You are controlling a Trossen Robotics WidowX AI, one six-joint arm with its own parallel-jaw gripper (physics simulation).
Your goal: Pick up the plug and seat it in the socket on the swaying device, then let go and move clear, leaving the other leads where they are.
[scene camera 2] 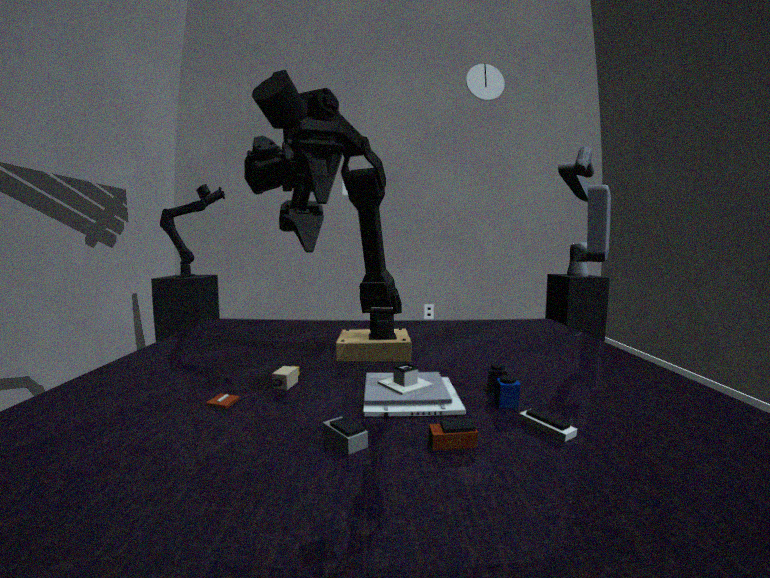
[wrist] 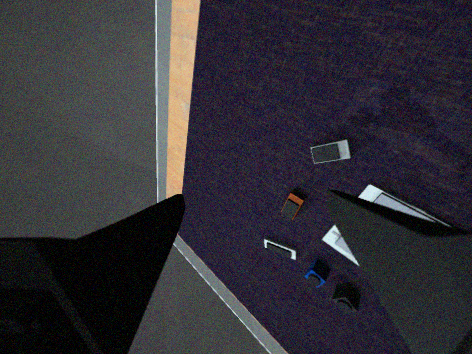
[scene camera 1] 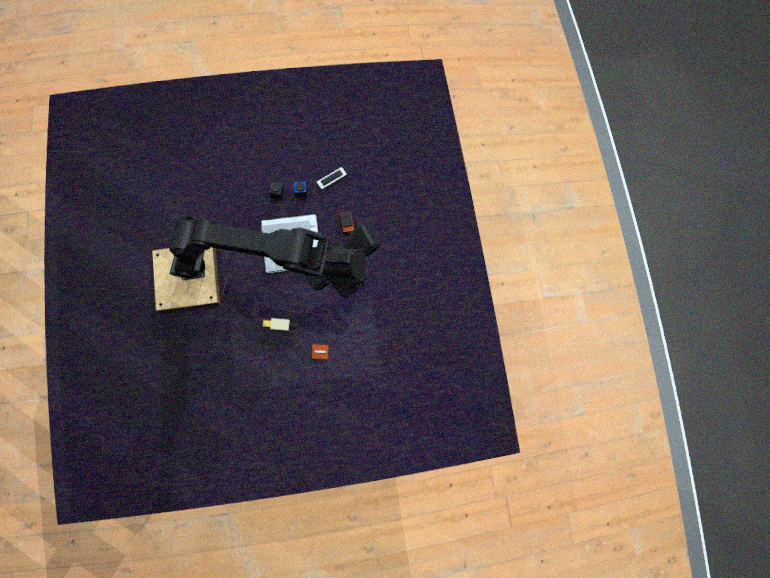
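Note:
A cream block with a yellow tip [scene camera 1: 279,324] [scene camera 2: 286,378], which looks like the plug, lies on the dark mat on the side of the orange plate. The device [scene camera 1: 289,222] [scene camera 2: 398,411] is a stack of pale plates with a small grey socket block [scene camera 2: 405,375] on top. In the wrist view, parts of the device [wrist: 368,191] show around a finger; in scene camera 1 the arm covers much of it. My gripper [scene camera 2: 315,226] [wrist: 254,198] is open and empty, high above the mat. The cream block does not show in the wrist view.
An orange plate with a white slot [scene camera 1: 320,352] [scene camera 2: 223,400], an orange block [scene camera 1: 347,222] [scene camera 2: 453,436] [wrist: 293,205], a grey block [scene camera 2: 346,435] [wrist: 344,150], a blue block [scene camera 1: 300,188] [scene camera 2: 508,394], a black block [scene camera 1: 276,189] and a white bar [scene camera 1: 331,177] lie on the mat.

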